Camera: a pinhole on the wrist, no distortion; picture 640 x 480 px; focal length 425.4 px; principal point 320.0 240.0 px. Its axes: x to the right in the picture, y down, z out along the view. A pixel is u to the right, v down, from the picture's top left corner.
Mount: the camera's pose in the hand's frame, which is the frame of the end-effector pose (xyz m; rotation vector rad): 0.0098 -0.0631 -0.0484 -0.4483 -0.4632 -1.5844
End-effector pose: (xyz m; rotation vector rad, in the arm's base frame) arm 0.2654 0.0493 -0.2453 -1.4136 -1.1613 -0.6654
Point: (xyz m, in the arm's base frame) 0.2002 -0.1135 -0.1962
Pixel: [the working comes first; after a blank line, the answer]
In the camera's frame: -0.0247 -0.0343 -0.1059

behind the camera
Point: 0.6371 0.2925 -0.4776
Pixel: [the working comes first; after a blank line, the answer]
In the camera's frame: -0.3005 -0.0419 0.4931

60.7 203.9
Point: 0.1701 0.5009 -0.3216
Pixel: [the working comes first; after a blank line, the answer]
In the camera's frame: 0.2295 0.0222 0.4654

529.8 260.3
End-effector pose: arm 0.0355 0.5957 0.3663 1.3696 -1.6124 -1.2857
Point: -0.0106 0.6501 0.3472
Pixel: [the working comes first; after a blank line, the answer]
In the camera's frame: 0.0145 -0.0494 0.1242

369.6 70.9
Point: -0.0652 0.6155 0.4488
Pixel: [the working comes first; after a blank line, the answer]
In the camera's frame: -0.0782 -0.0204 0.1954

149.8 195.7
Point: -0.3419 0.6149 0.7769
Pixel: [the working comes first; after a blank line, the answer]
In the camera's frame: -0.3309 -0.0082 0.5421

60.4 233.6
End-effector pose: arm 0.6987 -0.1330 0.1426 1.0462 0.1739 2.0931
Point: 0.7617 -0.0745 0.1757
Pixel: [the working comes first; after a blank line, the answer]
In the camera's frame: 0.0545 0.0312 0.0875

585.2 391.7
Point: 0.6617 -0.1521 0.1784
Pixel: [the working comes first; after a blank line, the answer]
In the camera's frame: -0.0689 0.0076 0.1027

34.5 271.6
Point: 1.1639 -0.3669 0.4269
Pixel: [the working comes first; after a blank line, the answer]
In the camera's frame: 0.2840 -0.1509 0.5614

535.2 125.7
